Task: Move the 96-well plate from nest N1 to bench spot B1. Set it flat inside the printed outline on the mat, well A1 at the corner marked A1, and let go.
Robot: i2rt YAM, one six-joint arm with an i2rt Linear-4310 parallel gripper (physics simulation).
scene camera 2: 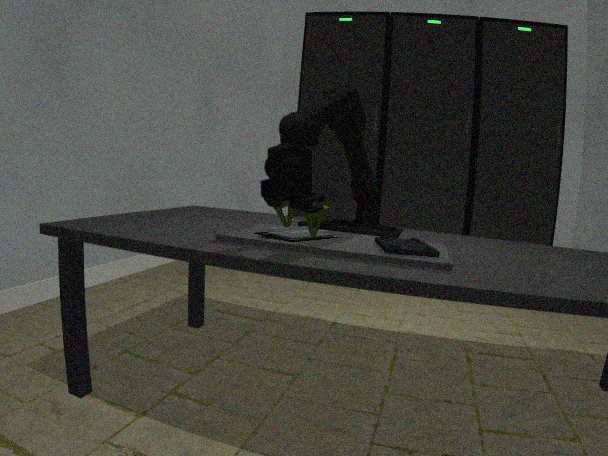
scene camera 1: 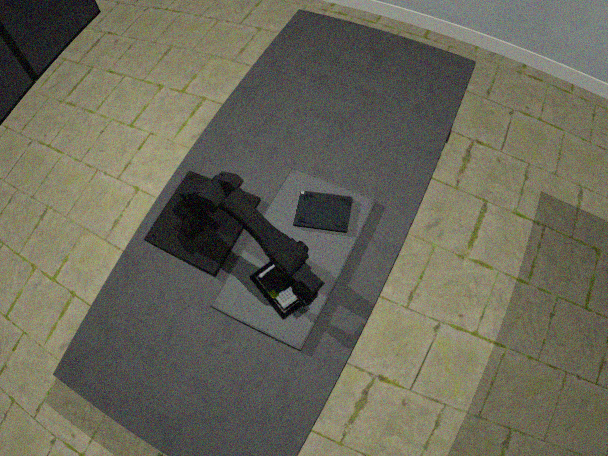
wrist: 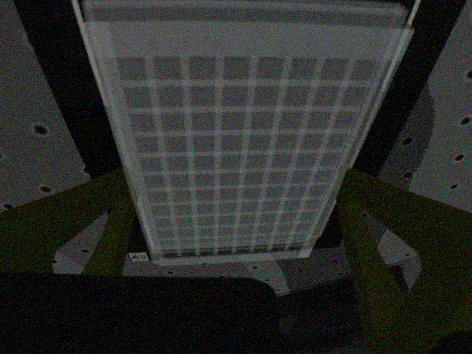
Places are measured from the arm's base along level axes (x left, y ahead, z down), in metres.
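Pixels of known places: gripper, fingertip midpoint: [scene camera 2: 300, 233] [wrist: 236, 178]; arm's base, origin of the base link: [scene camera 2: 364, 226] [scene camera 1: 200, 210].
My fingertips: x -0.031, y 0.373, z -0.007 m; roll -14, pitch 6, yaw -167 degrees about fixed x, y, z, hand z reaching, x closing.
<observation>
Ahead of a thing's pixels: the offset from my fingertips to its top centre. "spot": to the spot under its first point. Level surfaces: height alone.
The clear 96-well plate @(dx -0.002, dy +0.005, dz -0.009 m) [scene camera 1: 286, 298] [scene camera 2: 296, 232] [wrist: 235, 145] is between the yellow-green fingers of my gripper [scene camera 2: 301, 230] [wrist: 236, 178], which is shut on its long sides. The plate looks level and very low over the black printed outline [scene camera 1: 268, 297] [scene camera 2: 265, 235] [wrist: 55, 50] on the mat. In the wrist view, black bands show along both long sides, and the A1 label @(spot: dx +0.070, dy -0.055, dz +0.005 m) [wrist: 138, 256] lies beside the plate's lower left corner. The plate's near end hides part of the outline. Whether its underside touches the mat is hidden. The dark nest N1 @(dx +0.255, dy -0.043, dz -0.011 m) [scene camera 1: 324, 212] [scene camera 2: 407, 246] holds no plate.
The grey mat @(dz +0.007 m) [scene camera 1: 250, 316] [scene camera 2: 350, 250] lies on the dark table @(dz +0.020 m) [scene camera 1: 350, 90] [scene camera 2: 525, 265]. The arm stands on a black base plate [scene camera 1: 165, 239] beside the mat. Dark cabinets [scene camera 2: 430, 125] stand behind the table.
</observation>
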